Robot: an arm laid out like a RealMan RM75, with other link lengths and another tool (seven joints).
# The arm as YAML. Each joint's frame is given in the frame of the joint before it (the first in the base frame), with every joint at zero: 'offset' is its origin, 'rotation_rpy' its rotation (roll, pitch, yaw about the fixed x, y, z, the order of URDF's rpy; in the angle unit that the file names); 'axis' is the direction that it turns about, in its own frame. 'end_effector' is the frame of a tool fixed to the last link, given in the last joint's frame.
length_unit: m
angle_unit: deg
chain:
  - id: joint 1
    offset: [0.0, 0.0, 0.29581]
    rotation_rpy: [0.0, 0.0, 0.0]
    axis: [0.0, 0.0, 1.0]
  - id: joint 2
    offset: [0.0, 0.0, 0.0]
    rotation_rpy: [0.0, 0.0, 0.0]
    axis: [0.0, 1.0, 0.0]
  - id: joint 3
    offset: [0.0, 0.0, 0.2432]
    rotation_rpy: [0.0, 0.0, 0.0]
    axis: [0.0, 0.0, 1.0]
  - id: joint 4
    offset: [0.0, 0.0, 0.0]
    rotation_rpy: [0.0, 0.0, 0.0]
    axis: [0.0, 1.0, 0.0]
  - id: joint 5
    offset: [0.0, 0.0, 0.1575]
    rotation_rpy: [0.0, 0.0, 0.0]
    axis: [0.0, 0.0, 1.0]
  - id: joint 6
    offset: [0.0, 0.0, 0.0]
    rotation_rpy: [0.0, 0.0, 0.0]
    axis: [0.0, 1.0, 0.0]
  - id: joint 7
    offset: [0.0, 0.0, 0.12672]
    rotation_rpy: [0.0, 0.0, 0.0]
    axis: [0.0, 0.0, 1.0]
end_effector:
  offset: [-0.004, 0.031, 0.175]
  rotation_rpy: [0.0, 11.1, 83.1]
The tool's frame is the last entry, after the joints.
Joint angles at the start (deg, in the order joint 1, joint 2, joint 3, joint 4, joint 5, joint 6, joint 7):
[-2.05 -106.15 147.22 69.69 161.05 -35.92 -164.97]
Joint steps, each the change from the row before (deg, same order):
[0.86 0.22 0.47 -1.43 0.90 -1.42 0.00]
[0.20 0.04 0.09 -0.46 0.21 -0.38 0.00]
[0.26 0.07 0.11 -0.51 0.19 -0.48 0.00]
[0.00 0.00 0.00 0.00 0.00 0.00 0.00]
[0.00 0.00 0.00 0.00 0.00 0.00 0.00]
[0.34 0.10 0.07 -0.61 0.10 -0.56 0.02]
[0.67 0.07 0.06 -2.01 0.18 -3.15 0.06]
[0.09 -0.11 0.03 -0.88 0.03 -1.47 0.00]
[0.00 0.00 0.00 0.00 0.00 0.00 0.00]
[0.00 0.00 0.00 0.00 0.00 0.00 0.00]
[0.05 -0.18 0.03 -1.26 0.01 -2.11 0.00]
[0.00 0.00 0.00 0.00 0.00 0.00 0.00]
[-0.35 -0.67 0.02 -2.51 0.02 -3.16 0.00]
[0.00 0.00 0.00 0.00 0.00 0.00 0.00]
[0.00 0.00 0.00 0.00 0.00 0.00 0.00]
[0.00 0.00 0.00 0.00 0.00 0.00 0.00]
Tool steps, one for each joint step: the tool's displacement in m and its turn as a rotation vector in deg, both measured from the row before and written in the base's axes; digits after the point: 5 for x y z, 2 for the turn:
[-0.00874 -0.00586 -0.00186 -0.11 0.83 -0.01]
[-0.00267 -0.00126 -0.00050 -0.01 0.25 0.04]
[-0.00308 -0.00145 -0.00029 0.00 0.24 0.09]
[0.00000 0.00000 0.00000 0.00 0.00 0.00]
[0.00000 0.00000 0.00000 0.00 0.00 0.00]
[-0.00416 -0.00114 0.00013 0.08 0.26 0.25]
[-0.00450 -0.00114 0.00488 0.99 -0.44 -0.13]
[0.00030 -0.00001 0.00222 0.47 -0.44 -0.26]
[0.00000 0.00000 0.00000 0.00 0.00 0.00]
[0.00000 0.00000 0.00000 0.00 0.00 0.00]
[0.00091 0.00022 0.00333 0.69 -0.66 -0.43]
[0.00000 0.00000 0.00000 0.00 0.00 0.00]
[0.00156 0.00120 0.00296 0.95 -0.85 -0.77]
[0.00000 0.00000 0.00000 0.00 0.00 0.00]
[0.00000 0.00000 0.00000 0.00 0.00 0.00]
[0.00000 0.00000 0.00000 0.00 0.00 0.00]

